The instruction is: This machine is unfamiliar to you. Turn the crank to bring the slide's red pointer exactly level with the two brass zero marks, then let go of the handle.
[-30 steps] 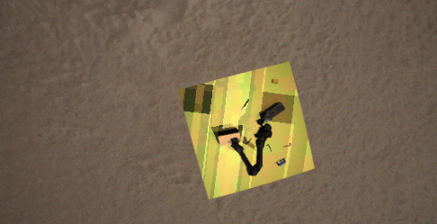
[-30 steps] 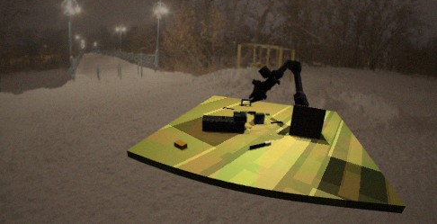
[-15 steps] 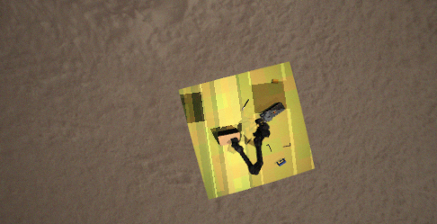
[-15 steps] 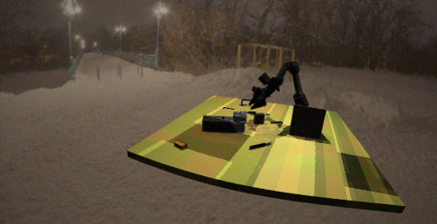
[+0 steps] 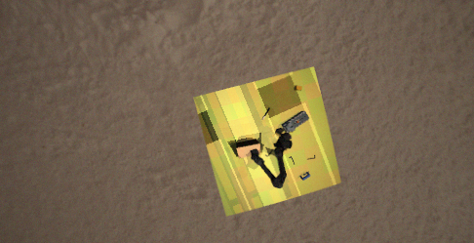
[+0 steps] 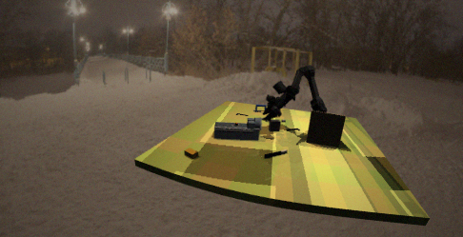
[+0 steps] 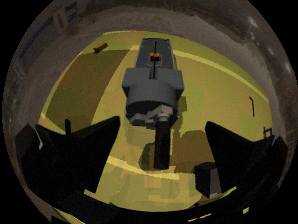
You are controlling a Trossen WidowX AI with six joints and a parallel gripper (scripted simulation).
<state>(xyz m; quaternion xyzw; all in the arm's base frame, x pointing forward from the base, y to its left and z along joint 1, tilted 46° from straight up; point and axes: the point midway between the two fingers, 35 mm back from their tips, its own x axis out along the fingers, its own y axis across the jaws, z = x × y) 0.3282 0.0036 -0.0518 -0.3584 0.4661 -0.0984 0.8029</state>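
Now: gripper tip 20 mm past the crank handle and 10 mm above it. Also, from my gripper tip: black stick: 100 mm behind, 220 mm to the left, 120 mm below; red pointer: 150 mm ahead, 40 mm to the left, 50 mm below; grey block: 70 mm behind, 130 mm to the right, 90 mm below.
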